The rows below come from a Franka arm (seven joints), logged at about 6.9 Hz.
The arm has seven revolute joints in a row. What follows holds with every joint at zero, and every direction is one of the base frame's.
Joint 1 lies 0.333 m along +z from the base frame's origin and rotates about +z.
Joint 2 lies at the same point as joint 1 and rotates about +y.
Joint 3 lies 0.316 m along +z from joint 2 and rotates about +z.
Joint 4 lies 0.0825 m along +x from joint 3 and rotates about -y.
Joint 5 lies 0.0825 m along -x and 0.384 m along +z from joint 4 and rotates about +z.
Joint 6 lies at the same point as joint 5 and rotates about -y.
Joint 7 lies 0.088 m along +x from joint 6 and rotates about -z.
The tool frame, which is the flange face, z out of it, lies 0.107 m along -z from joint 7; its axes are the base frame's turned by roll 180, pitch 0 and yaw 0 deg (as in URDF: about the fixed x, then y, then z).
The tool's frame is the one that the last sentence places.
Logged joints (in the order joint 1, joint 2, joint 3, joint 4, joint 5, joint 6, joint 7), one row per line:
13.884, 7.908, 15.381, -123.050, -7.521, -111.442, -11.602
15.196, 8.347, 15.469, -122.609, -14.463, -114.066, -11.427
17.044, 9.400, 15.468, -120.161, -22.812, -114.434, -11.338
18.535, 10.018, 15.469, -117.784, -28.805, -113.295, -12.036
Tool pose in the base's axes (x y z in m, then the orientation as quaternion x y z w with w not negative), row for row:
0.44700, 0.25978, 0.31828, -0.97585, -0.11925, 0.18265, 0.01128
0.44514, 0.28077, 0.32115, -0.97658, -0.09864, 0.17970, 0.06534
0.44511, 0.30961, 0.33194, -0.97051, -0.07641, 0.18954, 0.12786
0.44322, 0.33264, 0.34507, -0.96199, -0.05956, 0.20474, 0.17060
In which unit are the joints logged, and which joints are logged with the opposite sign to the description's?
The joints are logged in degrees. Opposite sign: joint 5, joint 6, joint 7.
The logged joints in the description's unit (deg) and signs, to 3 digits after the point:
13.884, 7.908, 15.381, -123.050, 7.521, 111.442, 11.602
15.196, 8.347, 15.469, -122.609, 14.463, 114.066, 11.427
17.044, 9.400, 15.468, -120.161, 22.812, 114.434, 11.338
18.535, 10.018, 15.469, -117.784, 28.805, 113.295, 12.036

